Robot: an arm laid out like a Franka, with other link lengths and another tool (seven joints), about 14 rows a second.
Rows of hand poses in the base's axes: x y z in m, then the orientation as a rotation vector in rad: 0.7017 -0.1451 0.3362 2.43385 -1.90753 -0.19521; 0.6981 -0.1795 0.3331 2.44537 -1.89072 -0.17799; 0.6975 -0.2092 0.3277 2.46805 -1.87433 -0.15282; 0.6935 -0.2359 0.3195 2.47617 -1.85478 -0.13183; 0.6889 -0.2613 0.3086 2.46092 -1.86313 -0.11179; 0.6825 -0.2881 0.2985 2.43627 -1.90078 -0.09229; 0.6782 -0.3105 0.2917 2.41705 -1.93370 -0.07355; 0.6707 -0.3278 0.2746 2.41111 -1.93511 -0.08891
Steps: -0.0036 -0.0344 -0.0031 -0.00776 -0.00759 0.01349; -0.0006 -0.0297 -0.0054 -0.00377 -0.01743 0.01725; -0.0040 -0.0267 -0.0082 -0.01237 -0.00707 0.01377; -0.0046 -0.0254 -0.0109 -0.01448 -0.00538 -0.00961; -0.0064 -0.0268 -0.0101 -0.00675 -0.01175 -0.02877; -0.0043 -0.0224 -0.0068 -0.00465 -0.01261 -0.02422; -0.0075 -0.0173 -0.0171 0.00351 0.00988 -0.00326
